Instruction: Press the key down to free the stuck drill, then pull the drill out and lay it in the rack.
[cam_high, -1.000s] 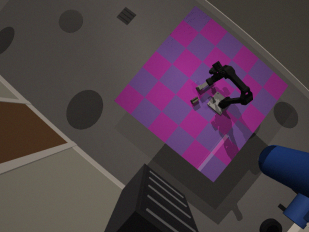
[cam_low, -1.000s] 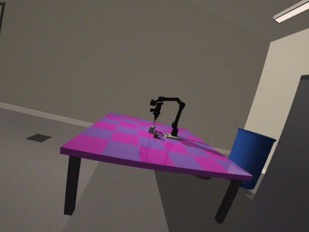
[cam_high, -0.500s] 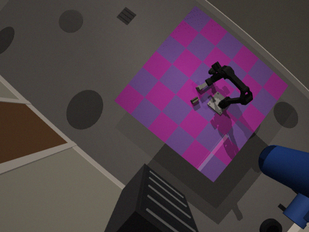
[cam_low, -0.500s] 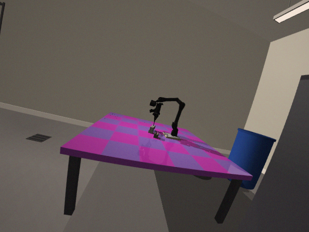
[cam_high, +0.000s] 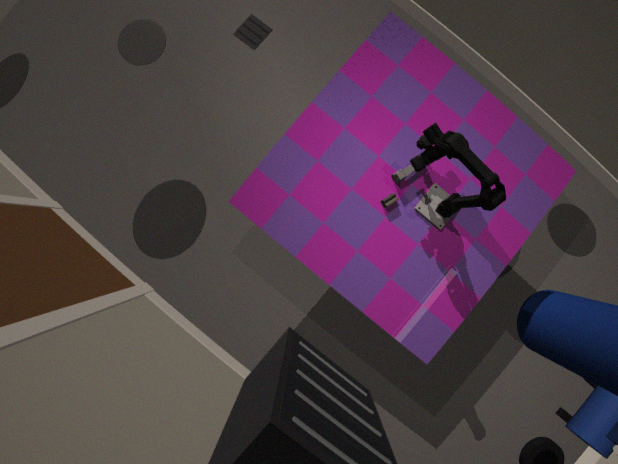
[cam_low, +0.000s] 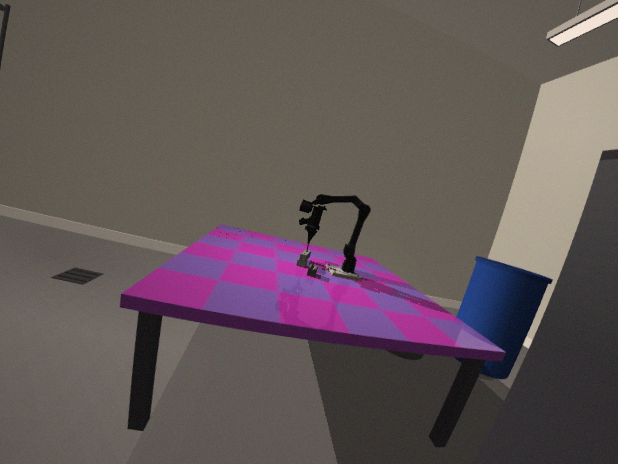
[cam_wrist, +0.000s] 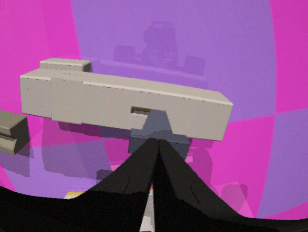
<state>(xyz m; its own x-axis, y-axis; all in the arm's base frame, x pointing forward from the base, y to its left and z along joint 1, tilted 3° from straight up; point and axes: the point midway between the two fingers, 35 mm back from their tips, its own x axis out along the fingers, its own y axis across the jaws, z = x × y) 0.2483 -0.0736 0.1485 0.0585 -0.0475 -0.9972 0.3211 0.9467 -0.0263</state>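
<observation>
Right now the key is 3 cm below my gripper tip. Round my gripper tip: drill: 8 cm below, 5 cm to the left, 1 cm ahead; dark block: 22 cm to the left, 10 cm below, 1 cm behind; housing: 8 cm below, 4 cm to the left, 1 cm ahead.
</observation>
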